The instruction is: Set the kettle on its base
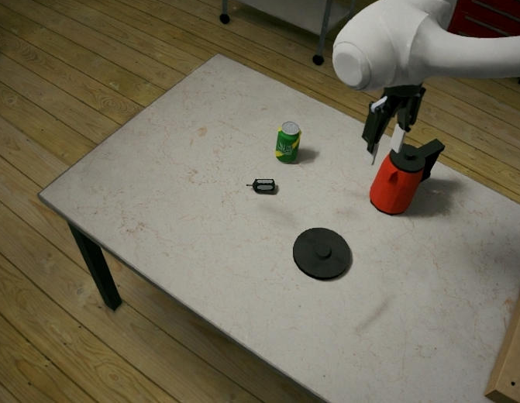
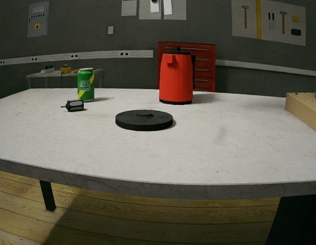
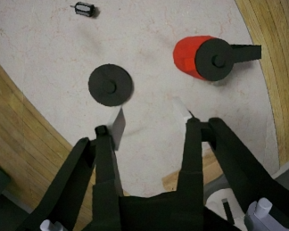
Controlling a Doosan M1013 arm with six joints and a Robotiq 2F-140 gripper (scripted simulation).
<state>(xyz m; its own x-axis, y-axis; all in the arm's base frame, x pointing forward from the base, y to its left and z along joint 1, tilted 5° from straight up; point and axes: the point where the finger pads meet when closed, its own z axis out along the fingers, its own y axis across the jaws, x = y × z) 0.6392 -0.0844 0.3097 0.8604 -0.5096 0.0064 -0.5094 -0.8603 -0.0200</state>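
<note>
My gripper is now 240 mm above the red kettle, 190 mm to the left of it and 70 mm past it. Also, from my hand: black round base 320 mm below, 110 mm to the left, 40 mm ahead; black tool 320 mm below, 280 mm ahead.
</note>
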